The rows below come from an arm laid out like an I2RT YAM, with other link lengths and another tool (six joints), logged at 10 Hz.
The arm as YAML. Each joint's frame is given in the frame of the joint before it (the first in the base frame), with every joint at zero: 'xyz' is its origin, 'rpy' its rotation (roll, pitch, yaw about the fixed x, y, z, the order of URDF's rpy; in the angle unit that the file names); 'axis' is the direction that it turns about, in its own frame. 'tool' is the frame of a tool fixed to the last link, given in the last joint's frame.
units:
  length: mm
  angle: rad
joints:
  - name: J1
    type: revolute
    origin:
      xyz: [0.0, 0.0, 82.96]
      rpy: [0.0, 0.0, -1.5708]
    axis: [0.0, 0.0, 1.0]
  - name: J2
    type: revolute
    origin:
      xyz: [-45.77, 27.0, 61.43]
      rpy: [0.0, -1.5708, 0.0]
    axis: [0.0, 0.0, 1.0]
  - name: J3
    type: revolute
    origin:
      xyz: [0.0, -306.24, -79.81]
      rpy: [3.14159, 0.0, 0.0]
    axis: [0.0, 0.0, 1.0]
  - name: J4
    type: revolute
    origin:
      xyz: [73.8, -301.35, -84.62]
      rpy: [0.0, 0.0, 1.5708]
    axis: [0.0, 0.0, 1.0]
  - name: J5
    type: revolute
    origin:
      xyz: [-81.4, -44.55, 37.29]
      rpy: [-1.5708, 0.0, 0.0]
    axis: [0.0, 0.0, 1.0]
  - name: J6
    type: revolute
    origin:
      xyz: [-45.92, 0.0, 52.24]
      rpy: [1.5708, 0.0, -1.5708]
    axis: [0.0, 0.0, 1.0]
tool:
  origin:
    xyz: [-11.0, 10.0, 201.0]
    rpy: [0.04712, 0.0, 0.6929]
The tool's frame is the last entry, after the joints.
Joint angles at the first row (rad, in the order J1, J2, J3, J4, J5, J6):
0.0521 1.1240 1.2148 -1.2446 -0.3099 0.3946
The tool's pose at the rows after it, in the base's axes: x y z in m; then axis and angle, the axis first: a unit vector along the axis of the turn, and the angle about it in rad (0 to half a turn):
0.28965, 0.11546, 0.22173, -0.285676, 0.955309, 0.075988, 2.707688
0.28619, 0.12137, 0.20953, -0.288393, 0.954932, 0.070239, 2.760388
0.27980, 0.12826, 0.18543, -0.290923, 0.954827, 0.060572, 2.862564
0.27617, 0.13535, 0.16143, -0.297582, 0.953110, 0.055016, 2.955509
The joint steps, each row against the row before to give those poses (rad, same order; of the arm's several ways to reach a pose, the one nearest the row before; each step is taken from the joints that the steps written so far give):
0.0206 0.0122 -0.0004 -0.0271 0.0339 0.0168
0.0480 0.0332 -0.0004 -0.0072 0.0351 0.0321
0.0641 0.0706 -0.0019 -0.0160 0.0484 0.0446
0.0466 0.0805 -0.0011 -0.0046 0.0264 0.0244

